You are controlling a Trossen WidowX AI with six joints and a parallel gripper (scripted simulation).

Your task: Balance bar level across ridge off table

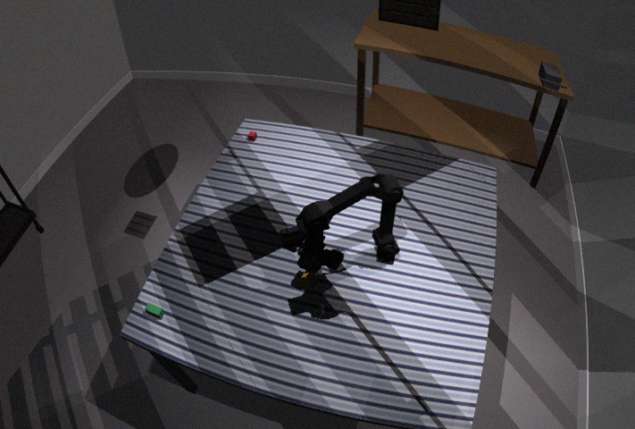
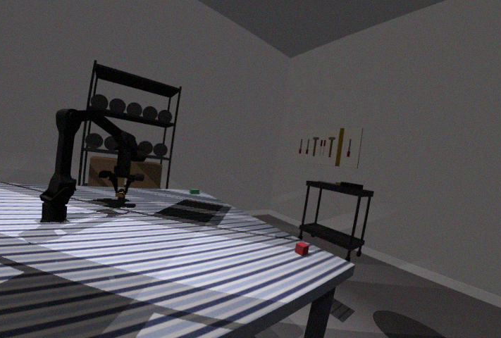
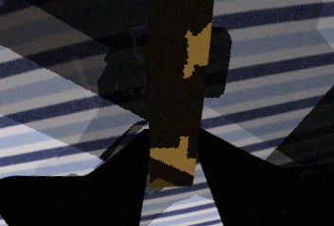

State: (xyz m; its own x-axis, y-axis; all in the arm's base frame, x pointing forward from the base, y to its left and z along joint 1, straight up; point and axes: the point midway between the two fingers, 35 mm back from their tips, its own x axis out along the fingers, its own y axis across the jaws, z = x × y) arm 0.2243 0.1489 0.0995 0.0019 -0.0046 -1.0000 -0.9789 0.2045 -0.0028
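Right now my gripper tip is 30 mm to the right of the orange-yellow bar and 10 mm short of it. Also, from my gripper tip: red cube 650 mm to the right, 520 mm ahead, 50 mm below; green block 520 mm ahead, 350 mm to the left, 50 mm below.
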